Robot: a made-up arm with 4 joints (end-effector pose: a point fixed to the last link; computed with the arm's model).
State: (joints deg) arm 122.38 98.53 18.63 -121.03
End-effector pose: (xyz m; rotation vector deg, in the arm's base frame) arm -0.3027 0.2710 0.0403 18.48 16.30 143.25
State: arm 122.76 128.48 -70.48 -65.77
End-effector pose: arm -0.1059 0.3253 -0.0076 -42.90 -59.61 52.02
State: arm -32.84 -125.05 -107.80 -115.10
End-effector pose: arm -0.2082 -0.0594 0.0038 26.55 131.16 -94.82
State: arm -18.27 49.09 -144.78 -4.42
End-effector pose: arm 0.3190 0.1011 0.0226 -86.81 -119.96 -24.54
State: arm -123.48 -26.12 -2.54 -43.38
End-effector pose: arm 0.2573 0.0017 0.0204 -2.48 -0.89 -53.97
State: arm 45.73 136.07 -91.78 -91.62
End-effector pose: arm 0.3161 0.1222 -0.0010 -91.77 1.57 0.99
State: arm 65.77 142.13 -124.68 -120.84
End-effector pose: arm 0.2866 0.1756 0.0148 -125.21 18.94 25.12
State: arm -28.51 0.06 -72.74 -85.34
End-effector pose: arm 0.1658 0.2650 -0.0059 -63.24 -41.14 48.70
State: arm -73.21 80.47 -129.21 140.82
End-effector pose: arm 0.1791 -0.3394 -0.0139 14.94 132.55 34.26
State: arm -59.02 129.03 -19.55 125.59
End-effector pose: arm 0.1788 -0.3643 -0.0089 10.42 17.18 45.90
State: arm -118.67 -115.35 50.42 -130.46
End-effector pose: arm -0.1124 0.2210 0.0727 56.71 24.20 117.28
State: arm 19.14 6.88 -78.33 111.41
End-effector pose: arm -0.0616 0.3231 -0.0585 77.06 -41.26 -81.69
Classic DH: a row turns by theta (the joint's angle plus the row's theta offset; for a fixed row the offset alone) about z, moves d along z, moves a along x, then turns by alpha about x. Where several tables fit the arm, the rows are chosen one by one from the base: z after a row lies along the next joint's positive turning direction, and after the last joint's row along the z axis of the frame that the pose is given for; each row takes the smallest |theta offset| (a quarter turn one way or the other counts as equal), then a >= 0, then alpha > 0; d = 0 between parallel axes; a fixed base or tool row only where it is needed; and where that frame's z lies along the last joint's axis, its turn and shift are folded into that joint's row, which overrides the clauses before.
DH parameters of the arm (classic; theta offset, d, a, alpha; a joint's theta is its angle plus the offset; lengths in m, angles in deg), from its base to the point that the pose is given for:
joint 1: 21.84 0 0.0858 180
joint 2: 21.84 -0.0447 -0.068 90
joint 3: 0 0.2798 -0.0741 -90
joint 4: 84.86 0 0.0279 180
tool (fixed): 84.86 -0.022 0 0

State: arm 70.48 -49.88 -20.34 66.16
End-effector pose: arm -0.1561 -0.1806 -0.0102 21.08 1.20 53.61
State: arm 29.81 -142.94 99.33 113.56
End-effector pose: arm 0.0896 -0.2283 0.1475 -61.66 -82.29 43.12
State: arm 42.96 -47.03 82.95 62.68
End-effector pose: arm -0.2283 -0.0241 0.1389 -81.25 19.75 22.33
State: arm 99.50 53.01 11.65 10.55
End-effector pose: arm -0.3290 0.1398 0.0386 -5.65 10.41 35.81
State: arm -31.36 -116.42 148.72 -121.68
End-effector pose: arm -0.2138 -0.0237 0.0904 -52.39 -158.33 -45.42
